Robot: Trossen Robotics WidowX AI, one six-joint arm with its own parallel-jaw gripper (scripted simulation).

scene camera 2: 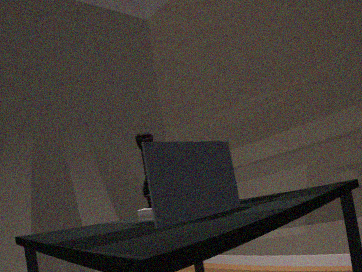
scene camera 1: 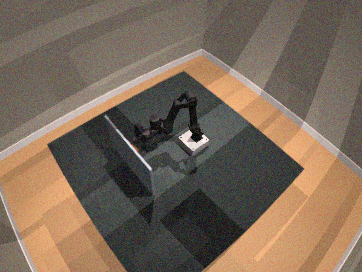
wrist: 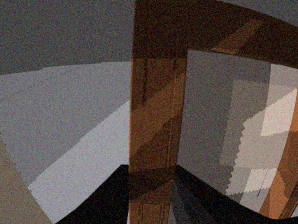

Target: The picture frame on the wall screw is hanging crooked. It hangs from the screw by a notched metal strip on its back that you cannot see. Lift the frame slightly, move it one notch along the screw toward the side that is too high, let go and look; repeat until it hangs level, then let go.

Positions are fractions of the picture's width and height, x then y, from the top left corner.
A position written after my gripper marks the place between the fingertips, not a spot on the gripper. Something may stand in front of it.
My gripper (wrist: 0.50, 0.77) carries a picture frame (wrist: 0.69, 0.42). Also in view: a grey wall panel (wrist: 0.24, 0.32).
Scene camera 2 misses the picture frame, which is hidden by the grey wall panel.
